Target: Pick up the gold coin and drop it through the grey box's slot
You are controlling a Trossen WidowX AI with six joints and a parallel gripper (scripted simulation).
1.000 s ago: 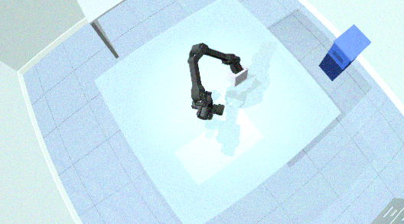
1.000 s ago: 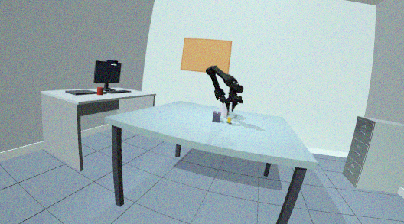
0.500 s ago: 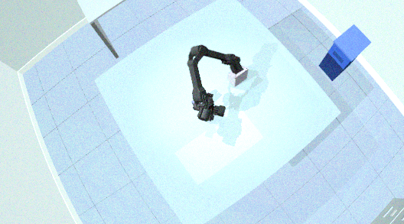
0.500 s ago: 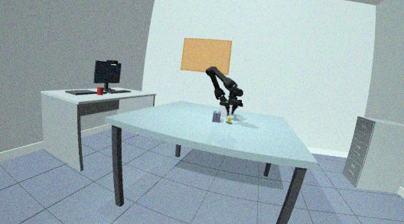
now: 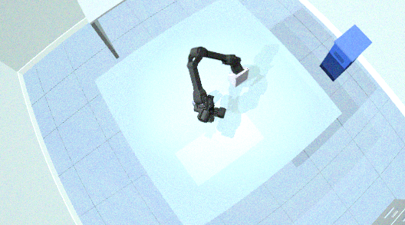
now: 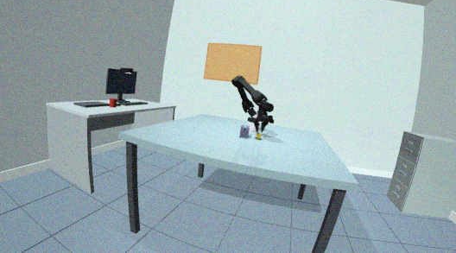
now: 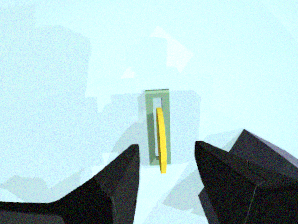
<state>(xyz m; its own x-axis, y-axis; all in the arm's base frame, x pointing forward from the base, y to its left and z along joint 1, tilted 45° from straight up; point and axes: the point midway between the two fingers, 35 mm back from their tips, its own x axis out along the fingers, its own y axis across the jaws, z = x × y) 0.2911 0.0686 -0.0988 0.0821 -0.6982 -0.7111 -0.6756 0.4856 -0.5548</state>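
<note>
My gripper tip is 2 cm above the gold coin and 1 cm past it.
</note>
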